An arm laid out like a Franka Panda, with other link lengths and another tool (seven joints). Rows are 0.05 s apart.
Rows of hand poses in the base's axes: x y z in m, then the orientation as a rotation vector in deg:
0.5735 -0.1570 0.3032 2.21 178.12 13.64
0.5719 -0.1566 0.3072 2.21 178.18 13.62
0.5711 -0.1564 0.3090 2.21 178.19 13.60
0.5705 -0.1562 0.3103 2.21 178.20 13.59
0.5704 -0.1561 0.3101 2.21 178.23 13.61
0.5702 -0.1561 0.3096 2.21 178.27 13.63
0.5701 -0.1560 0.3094 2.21 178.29 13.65
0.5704 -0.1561 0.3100 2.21 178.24 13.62
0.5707 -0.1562 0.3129 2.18 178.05 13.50
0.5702 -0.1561 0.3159 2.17 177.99 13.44
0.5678 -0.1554 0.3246 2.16 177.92 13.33
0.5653 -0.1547 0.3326 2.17 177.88 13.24
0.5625 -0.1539 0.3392 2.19 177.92 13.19
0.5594 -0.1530 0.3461 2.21 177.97 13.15
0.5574 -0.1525 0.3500 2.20 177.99 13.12
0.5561 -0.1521 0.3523 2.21 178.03 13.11
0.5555 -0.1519 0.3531 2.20 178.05 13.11
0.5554 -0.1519 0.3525 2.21 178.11 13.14
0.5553 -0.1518 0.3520 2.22 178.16 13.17
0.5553 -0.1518 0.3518 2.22 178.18 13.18
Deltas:
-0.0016 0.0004 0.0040 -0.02 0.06 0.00
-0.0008 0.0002 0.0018 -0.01 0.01 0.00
-0.0006 0.0002 0.0013 -0.01 0.01 0.00
-0.0001 0.0001 -0.0002 0.01 0.03 0.00
-0.0002 0.0000 -0.0005 0.01 0.04 0.00
-0.0001 0.0001 -0.0002 0.01 0.02 0.00
0.0003 -0.0001 0.0006 -0.02 -0.05 0.00
0.0003 -0.0001 0.0029 -0.07 -0.20 0.00
-0.0005 0.0001 0.0030 -0.04 -0.06 0.00
-0.0024 0.0007 0.0087 -0.07 -0.08 0.00
-0.0025 0.0007 0.0080 -0.06 -0.05 -0.01
-0.0028 0.0008 0.0066 -0.03 0.04 -0.01
-0.0031 0.0009 0.0069 -0.03 0.05 -0.01
-0.0020 0.0005 0.0039 -0.02 0.02 0.01
-0.0013 0.0004 0.0023 -0.01 0.04 0.00
-0.0006 0.0002 0.0008 0.00 0.02 0.01
-0.0001 0.0000 -0.0006 0.02 0.06 0.00
-0.0001 0.0001 -0.0005 0.02 0.05 0.00
0.0000 0.0000 -0.0002 0.01 0.02 0.00

